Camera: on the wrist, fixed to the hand. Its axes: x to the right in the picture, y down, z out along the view.
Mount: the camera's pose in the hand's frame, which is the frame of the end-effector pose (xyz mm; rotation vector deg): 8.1 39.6 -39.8 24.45 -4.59 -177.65
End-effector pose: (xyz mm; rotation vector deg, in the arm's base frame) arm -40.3 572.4 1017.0 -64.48 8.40 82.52
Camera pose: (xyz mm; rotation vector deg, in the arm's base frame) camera -49.9 541.3 970.5 4.28 -52.90 -76.31
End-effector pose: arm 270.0 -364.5 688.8 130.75 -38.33 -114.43
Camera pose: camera 297.0 -413.1 700.1 -25.52 -80.16 1.36
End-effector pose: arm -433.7 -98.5 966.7 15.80 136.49 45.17
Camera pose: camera -464.1 -82.6 1011.9 -127.56 21.34 -64.38
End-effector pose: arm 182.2 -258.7 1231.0 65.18 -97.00 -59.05
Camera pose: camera 206.6 -263.4 1282.0 -99.95 -52.81 46.50
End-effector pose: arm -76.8 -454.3 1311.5 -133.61 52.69 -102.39
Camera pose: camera -127.8 -478.8 1315.8 43.69 116.60 7.84
